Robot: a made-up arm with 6 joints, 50 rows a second.
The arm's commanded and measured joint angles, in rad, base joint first. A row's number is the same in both.
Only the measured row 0 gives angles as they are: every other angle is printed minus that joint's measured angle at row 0.
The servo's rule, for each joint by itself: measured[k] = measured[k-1] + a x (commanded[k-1-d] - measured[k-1]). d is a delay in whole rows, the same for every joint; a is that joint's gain. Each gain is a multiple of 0.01, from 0.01 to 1. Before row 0 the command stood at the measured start. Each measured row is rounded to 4 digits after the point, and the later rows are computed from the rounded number. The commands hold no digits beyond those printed.
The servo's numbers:
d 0
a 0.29 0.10 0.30 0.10 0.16 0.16
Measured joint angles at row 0: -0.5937, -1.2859, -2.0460, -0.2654, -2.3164, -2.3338
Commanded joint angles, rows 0 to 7: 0.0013, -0.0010, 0.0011, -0.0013, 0.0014, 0.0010; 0.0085, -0.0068, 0.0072, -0.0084, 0.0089, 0.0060; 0.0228, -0.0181, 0.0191, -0.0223, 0.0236, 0.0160; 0.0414, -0.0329, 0.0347, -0.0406, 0.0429, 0.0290; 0.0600, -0.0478, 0.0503, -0.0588, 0.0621, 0.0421; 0.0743, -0.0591, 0.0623, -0.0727, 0.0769, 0.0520; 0.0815, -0.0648, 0.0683, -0.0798, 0.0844, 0.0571; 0.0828, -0.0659, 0.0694, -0.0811, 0.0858, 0.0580
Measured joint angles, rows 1 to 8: 0.0004, -0.0001, 0.0003, -0.0001, 0.0002, 0.0002; 0.0027, -0.0008, 0.0024, -0.0009, 0.0016, 0.0011; 0.0085, -0.0025, 0.0074, -0.0030, 0.0051, 0.0035; 0.0180, -0.0055, 0.0156, -0.0068, 0.0111, 0.0076; 0.0302, -0.0097, 0.0260, -0.0120, 0.0193, 0.0131; 0.0430, -0.0146, 0.0369, -0.0181, 0.0285, 0.0193; 0.0542, -0.0196, 0.0463, -0.0243, 0.0374, 0.0253; 0.0625, -0.0242, 0.0532, -0.0300, 0.0451, 0.0305
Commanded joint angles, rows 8 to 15: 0.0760, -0.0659, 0.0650, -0.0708, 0.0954, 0.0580; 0.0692, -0.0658, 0.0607, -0.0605, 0.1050, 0.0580; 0.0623, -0.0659, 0.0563, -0.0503, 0.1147, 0.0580; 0.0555, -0.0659, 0.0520, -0.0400, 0.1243, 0.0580; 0.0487, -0.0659, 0.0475, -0.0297, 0.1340, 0.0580; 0.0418, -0.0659, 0.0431, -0.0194, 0.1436, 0.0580; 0.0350, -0.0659, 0.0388, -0.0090, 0.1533, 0.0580; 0.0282, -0.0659, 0.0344, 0.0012, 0.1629, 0.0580
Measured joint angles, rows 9 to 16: 0.0664, -0.0284, 0.0567, -0.0341, 0.0531, 0.0349; 0.0672, -0.0321, 0.0579, -0.0367, 0.0614, 0.0386; 0.0658, -0.0355, 0.0574, -0.0381, 0.0699, 0.0417; 0.0628, -0.0385, 0.0558, -0.0383, 0.0786, 0.0443; 0.0587, -0.0412, 0.0533, -0.0374, 0.0875, 0.0465; 0.0538, -0.0437, 0.0502, -0.0356, 0.0965, 0.0483; 0.0483, -0.0459, 0.0468, -0.0329, 0.1056, 0.0499; 0.0425, -0.0479, 0.0431, -0.0295, 0.1148, 0.0512
